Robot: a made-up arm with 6 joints. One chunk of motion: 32 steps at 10 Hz.
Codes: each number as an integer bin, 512 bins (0 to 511) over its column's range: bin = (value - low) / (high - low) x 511, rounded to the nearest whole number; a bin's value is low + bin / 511 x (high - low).
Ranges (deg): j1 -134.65..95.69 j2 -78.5..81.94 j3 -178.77..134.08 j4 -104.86..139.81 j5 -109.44..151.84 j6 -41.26..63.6
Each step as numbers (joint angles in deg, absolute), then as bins.
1 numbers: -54.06 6.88 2.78 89.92 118.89 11.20
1 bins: 179 272 297 407 447 256
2 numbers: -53.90 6.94 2.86 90.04 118.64 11.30
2 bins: 179 272 297 407 446 256
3 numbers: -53.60 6.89 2.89 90.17 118.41 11.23
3 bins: 180 272 297 407 446 256
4 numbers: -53.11 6.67 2.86 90.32 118.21 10.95
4 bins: 181 271 297 408 445 254
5 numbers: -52.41 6.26 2.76 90.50 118.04 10.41
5 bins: 182 270 297 408 445 252
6 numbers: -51.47 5.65 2.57 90.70 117.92 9.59
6 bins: 185 268 296 408 445 248
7 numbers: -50.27 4.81 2.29 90.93 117.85 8.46
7 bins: 187 265 296 409 445 242
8 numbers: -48.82 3.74 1.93 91.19 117.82 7.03
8 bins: 190 262 295 409 444 235
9 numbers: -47.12 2.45 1.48 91.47 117.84 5.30
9 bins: 194 258 294 410 445 227
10 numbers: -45.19 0.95 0.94 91.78 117.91 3.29
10 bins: 198 253 294 411 445 217
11 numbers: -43.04 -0.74 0.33 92.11 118.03 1.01
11 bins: 203 248 293 411 445 206
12 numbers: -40.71 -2.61 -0.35 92.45 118.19 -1.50
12 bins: 208 242 291 412 445 194
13 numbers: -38.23 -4.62 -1.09 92.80 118.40 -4.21
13 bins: 214 235 290 413 446 181
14 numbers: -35.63 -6.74 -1.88 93.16 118.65 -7.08
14 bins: 220 229 289 414 446 167
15 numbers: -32.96 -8.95 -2.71 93.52 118.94 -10.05
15 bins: 226 222 288 414 447 152
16 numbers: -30.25 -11.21 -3.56 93.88 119.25 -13.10
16 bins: 232 214 286 415 447 137
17 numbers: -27.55 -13.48 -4.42 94.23 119.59 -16.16
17 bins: 238 207 285 416 448 122
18 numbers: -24.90 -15.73 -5.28 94.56 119.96 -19.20
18 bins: 243 200 283 416 449 108
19 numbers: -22.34 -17.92 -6.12 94.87 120.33 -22.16
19 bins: 249 193 282 417 449 93
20 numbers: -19.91 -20.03 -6.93 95.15 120.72 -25.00
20 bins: 255 186 281 418 450 79
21 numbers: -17.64 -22.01 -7.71 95.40 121.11 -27.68
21 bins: 260 180 279 418 451 66
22 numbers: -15.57 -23.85 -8.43 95.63 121.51 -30.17
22 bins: 264 174 278 419 452 54
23 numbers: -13.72 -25.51 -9.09 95.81 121.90 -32.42
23 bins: 268 169 277 419 452 43
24 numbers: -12.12 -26.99 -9.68 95.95 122.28 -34.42
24 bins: 272 164 276 419 453 33
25 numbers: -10.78 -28.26 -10.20 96.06 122.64 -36.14
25 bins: 275 160 275 420 454 25
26 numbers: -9.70 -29.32 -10.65 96.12 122.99 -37.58
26 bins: 277 157 275 420 455 18
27 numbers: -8.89 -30.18 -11.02 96.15 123.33 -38.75
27 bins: 279 154 274 420 455 12
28 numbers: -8.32 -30.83 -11.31 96.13 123.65 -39.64
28 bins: 280 152 274 420 456 8
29 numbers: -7.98 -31.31 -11.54 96.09 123.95 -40.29
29 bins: 281 150 273 420 456 5
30 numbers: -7.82 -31.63 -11.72 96.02 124.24 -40.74
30 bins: 281 149 273 420 457 3
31 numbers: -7.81 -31.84 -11.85 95.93 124.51 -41.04
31 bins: 281 149 273 419 458 1
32 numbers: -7.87 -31.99 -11.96 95.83 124.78 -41.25
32 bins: 281 148 272 419 458 0
